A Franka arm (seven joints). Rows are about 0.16 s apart.
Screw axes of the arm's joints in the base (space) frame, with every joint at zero. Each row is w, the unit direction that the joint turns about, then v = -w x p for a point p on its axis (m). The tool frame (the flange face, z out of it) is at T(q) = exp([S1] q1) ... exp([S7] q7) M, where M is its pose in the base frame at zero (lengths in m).
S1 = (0, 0, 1, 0.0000, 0.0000, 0.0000)
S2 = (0, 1, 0, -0.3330, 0.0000, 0.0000)
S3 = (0, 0, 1, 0.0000, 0.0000, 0.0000)
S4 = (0, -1, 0, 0.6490, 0.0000, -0.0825)
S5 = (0, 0, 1, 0.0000, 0.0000, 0.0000)
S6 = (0, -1, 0, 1.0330, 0.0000, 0.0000)
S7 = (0, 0, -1, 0.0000, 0.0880, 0.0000)
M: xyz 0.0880 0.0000 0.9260 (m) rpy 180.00 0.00 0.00 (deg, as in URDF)
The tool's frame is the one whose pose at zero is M.
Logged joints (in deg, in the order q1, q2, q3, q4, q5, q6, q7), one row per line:
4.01, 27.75, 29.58, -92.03, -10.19, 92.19, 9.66
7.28, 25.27, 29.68, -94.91, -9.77, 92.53, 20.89
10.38, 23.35, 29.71, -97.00, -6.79, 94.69, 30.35
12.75, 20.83, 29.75, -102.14, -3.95, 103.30, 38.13
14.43, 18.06, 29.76, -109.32, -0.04, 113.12, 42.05
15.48, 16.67, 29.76, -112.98, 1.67, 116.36, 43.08
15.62, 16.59, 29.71, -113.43, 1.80, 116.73, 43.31
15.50, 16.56, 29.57, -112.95, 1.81, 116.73, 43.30
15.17, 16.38, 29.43, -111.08, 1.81, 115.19, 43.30
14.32, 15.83, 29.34, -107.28, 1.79, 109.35, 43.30
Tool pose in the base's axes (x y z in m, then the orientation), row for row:
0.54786, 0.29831, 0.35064, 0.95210, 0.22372, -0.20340, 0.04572
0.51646, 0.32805, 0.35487, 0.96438, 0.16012, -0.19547, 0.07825
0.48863, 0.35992, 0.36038, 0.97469, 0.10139, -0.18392, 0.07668
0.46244, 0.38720, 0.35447, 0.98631, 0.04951, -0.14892, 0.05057
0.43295, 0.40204, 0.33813, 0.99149, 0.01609, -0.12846, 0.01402
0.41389, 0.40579, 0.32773, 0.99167, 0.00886, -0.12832, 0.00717
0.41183, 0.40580, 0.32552, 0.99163, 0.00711, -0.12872, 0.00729
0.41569, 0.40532, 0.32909, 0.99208, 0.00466, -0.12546, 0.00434
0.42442, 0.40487, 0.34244, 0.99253, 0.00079, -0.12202, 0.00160
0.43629, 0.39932, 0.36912, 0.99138, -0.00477, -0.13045, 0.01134
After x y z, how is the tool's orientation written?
As a quaternion, x y z w.
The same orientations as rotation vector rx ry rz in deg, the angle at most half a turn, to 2 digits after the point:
166.56, 39.14, -35.58
165.44, 27.47, -33.53
167.36, 17.41, -31.58
172.04, 8.64, -25.98
176.89, 2.87, -22.92
177.69, 1.59, -22.99
177.67, 1.27, -23.06
178.08, 0.84, -22.52
178.47, 0.14, -21.94
177.17, -0.85, -23.31

